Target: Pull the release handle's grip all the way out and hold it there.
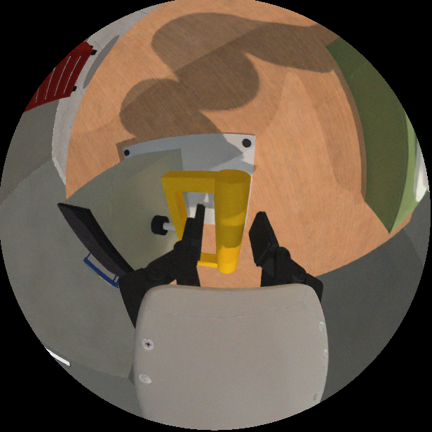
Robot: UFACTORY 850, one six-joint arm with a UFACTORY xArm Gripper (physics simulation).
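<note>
The yellow release handle is a rectangular loop beside a grey-green housing. Its thick round grip bar forms the right side of the loop. My gripper is partly open. Its left finger reaches over the loop's opening, left of the grip bar, and its right finger stands to the right of the bar, with a visible gap on each side. The fingers do not clamp the bar. The left finger hides part of the loop's left side and lower corner.
A pale base plate with dark bolts lies under the handle on the wooden table. A black knob on a metal rod is left of the loop. A green block-like object stands at the right. A red slatted object is at the upper left.
</note>
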